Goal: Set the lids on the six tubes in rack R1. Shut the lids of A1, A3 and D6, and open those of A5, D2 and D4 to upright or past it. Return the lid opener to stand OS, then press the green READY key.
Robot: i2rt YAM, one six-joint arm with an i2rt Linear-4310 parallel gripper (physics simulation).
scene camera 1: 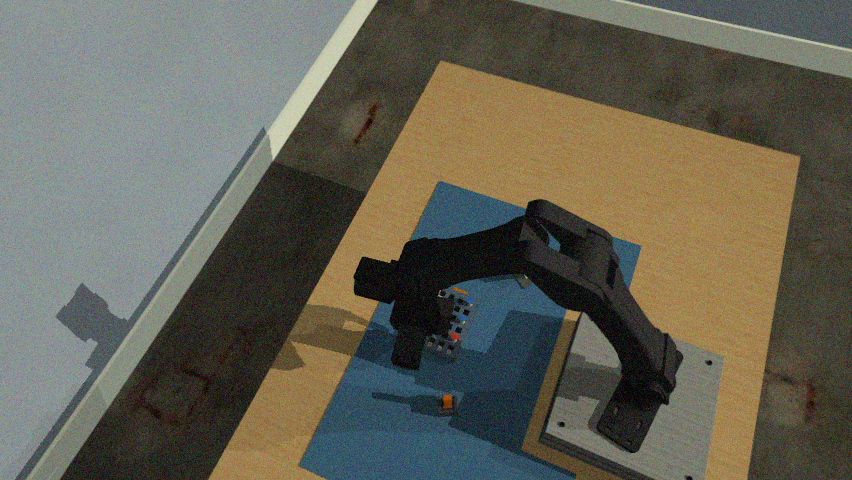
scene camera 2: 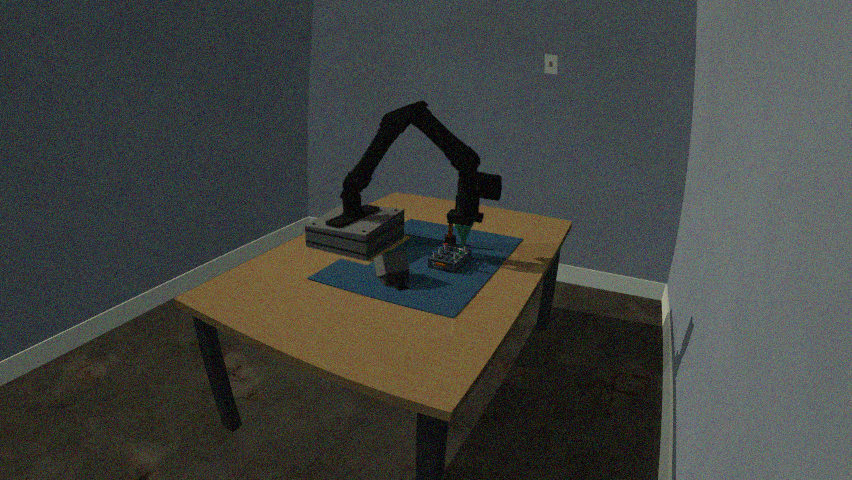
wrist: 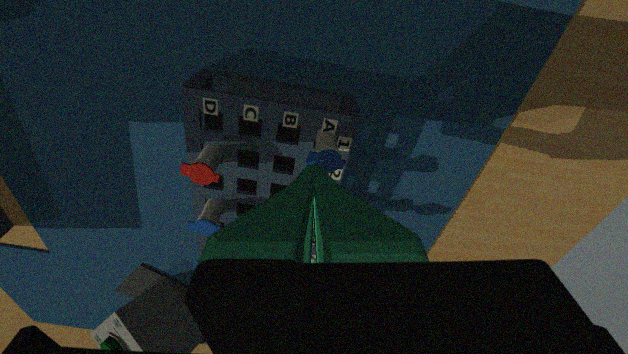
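Observation:
Rack R1 [scene camera 1: 445, 355] [scene camera 2: 448, 267] [wrist: 231, 137] stands on the blue mat. My gripper [scene camera 2: 464, 242] [wrist: 313, 176] is shut and empty, its green tips close to the blue A1 lid [wrist: 326, 159]; contact and lid angle are unclear. The red D2 lid [scene camera 1: 454, 336] [wrist: 200, 173] and blue D4 lid [scene camera 1: 462, 320] [wrist: 204, 226] show beside their tubes, angles unclear. The blue D6 lid [scene camera 1: 469, 300] shows at the far end. A3 and A5 are hidden in the wrist view. The orange-topped lid opener [scene camera 1: 447, 401] [scene camera 2: 450, 231] stands in its dark stand.
A grey box [scene camera 1: 523, 280] [scene camera 2: 391, 264] [wrist: 156, 310] with a green key [wrist: 109, 344] stands near the rack. The blue mat [scene camera 1: 369, 447] [scene camera 2: 351, 275] lies on the wooden table [scene camera 1: 536, 137] [scene camera 2: 357, 333]. The arm's base stands on a grey block [scene camera 1: 691, 393] [scene camera 2: 339, 238].

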